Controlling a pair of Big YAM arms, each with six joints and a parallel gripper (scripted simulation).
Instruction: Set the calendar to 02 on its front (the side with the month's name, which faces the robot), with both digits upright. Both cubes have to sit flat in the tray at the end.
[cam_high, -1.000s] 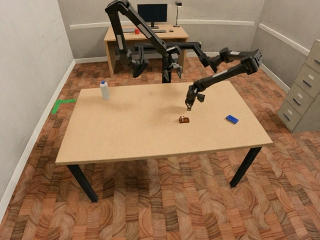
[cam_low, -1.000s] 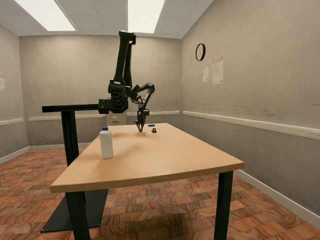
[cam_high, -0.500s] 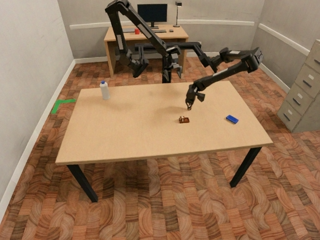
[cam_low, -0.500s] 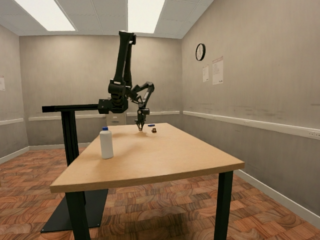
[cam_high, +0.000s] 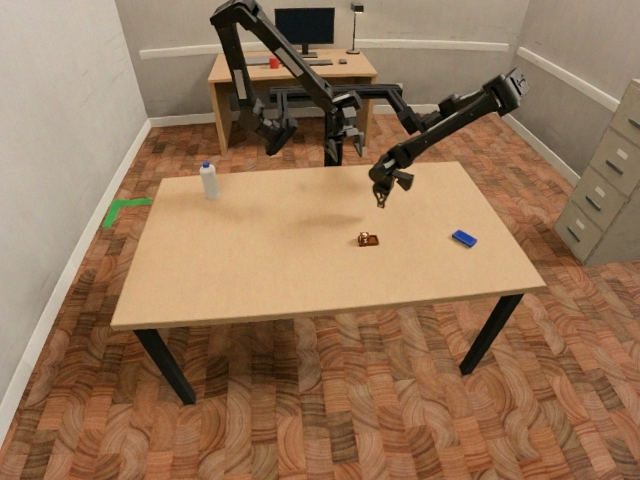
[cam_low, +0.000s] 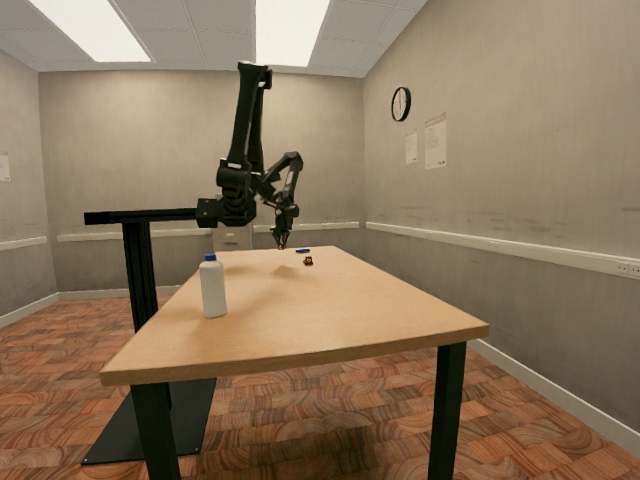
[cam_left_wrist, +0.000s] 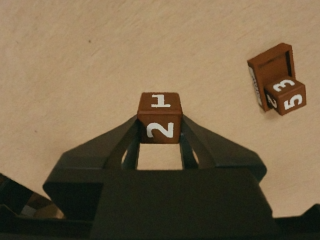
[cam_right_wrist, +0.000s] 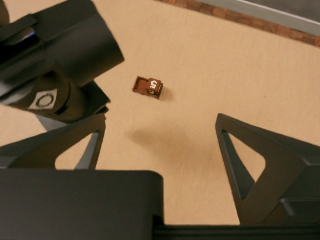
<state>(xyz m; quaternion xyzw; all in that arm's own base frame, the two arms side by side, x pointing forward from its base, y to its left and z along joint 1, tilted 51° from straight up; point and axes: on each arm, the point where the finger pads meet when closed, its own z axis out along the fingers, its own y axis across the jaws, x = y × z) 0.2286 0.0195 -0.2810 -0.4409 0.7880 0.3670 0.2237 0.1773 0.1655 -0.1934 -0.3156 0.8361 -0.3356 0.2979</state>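
Now: the brown calendar tray 120 mm ahead of my left hand, 80 mm to the right of it and 90 mm below it. Round my left hand: flat blue block: 170 mm ahead, 300 mm to the left, 90 mm below.
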